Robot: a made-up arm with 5 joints.
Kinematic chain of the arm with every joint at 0, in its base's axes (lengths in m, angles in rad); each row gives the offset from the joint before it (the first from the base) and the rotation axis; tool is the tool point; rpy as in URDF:
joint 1: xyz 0 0 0.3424 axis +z
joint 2: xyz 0 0 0 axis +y
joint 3: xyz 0.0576 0 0.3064 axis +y
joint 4: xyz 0.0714 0 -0.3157 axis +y
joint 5: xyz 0.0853 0 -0.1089 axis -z
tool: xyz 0 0 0 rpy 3.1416 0 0
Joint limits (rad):
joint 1: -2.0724..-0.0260
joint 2: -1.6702..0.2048
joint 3: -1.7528..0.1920
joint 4: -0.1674..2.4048
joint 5: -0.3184..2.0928
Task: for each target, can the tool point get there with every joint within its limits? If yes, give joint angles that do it. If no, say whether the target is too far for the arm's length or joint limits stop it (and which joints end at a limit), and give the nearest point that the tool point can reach.
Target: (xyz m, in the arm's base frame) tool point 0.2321 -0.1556 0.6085
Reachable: yes | joints -0.5906 -0.3958 -1.2506 2.0548 1.4346
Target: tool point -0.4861 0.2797 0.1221
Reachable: no: joint limits stop it (at a limit: joint 2, joint 3) | nearest point -0.0605 0.0348 0.2716 | short by 0.513 m
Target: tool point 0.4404 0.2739 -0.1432
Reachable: no: joint limits stop it (at a limit: joint 1, joint 2) | nearest point 0.2925 -0.0076 0.2027 | short by 0.470 m
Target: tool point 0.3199 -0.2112 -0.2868
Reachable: no: joint limits stop it (at a limit: joint 2) | nearest point 0.2059 -0.1359 0.1868 | short by 0.493 m
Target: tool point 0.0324 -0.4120 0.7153
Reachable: yes | joints -1.4924 -0.3193 -1.0977 0.2043 1.2444
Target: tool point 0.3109 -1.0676 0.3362
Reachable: no: too far | nearest point 0.1570 -0.5393 0.4994 | short by 0.574 m
